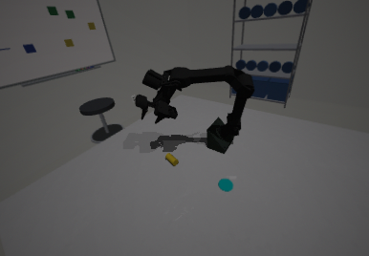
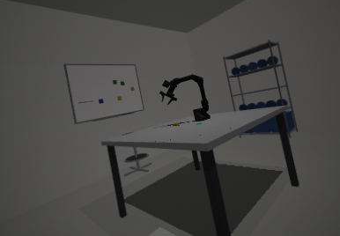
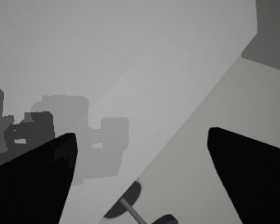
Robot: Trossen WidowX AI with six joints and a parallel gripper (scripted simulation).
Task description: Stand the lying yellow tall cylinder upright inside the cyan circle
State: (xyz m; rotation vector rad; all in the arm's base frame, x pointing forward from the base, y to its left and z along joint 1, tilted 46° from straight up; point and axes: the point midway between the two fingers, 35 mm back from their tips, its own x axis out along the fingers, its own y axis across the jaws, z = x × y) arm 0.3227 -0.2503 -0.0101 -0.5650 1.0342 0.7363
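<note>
Right now the yellow tall cylinder is 4 cm behind my gripper tip, 6 cm to the left of it and 23 cm below it. Round my gripper tip: cyan circle (8 cm behind, 34 cm to the left, 24 cm below).
</note>
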